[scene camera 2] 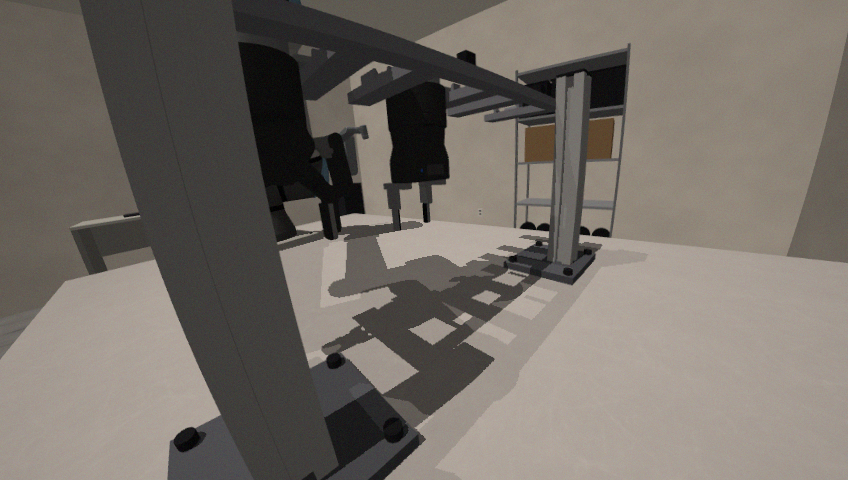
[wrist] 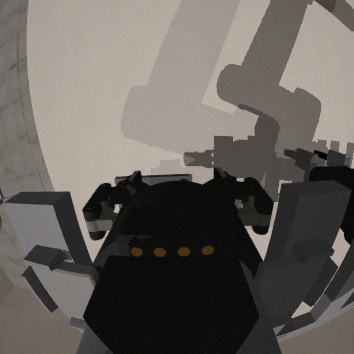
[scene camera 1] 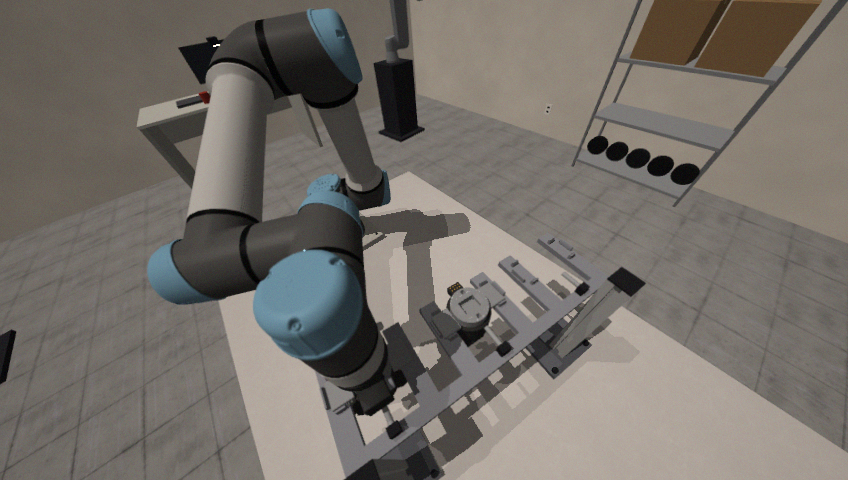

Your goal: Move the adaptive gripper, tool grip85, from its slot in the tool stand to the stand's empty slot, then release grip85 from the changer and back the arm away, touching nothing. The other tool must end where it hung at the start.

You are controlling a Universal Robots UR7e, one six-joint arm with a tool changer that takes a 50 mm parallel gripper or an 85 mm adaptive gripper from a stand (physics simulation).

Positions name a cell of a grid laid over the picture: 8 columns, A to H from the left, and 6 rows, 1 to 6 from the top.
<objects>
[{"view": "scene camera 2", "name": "parallel gripper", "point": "D2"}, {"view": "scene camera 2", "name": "adaptive gripper grip85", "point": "C1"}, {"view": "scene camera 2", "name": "tool stand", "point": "B2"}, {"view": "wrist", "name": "adaptive gripper grip85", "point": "D4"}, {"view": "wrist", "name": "tool stand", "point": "G4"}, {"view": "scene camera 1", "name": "parallel gripper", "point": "E4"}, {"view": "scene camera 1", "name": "tool stand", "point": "F5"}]
</objects>
